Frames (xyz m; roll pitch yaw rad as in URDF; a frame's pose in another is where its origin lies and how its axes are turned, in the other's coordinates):
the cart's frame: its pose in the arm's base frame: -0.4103 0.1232 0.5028 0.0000 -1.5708 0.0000
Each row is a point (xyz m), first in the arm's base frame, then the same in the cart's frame.
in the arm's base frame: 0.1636 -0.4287 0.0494
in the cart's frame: -0.4534 -0.5519 -0.5739
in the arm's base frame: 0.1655 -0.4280 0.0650
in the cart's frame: -0.4378 -0.5512 -0.5758
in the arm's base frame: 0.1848 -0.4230 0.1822
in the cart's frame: -0.3206 -0.5462 -0.5951
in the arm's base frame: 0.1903 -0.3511 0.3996
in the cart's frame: -0.1032 -0.4743 -0.6006
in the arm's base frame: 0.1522 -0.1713 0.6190
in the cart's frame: 0.1162 -0.2945 -0.5625
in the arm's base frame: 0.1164 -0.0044 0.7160
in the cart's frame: 0.2132 -0.1276 -0.5267
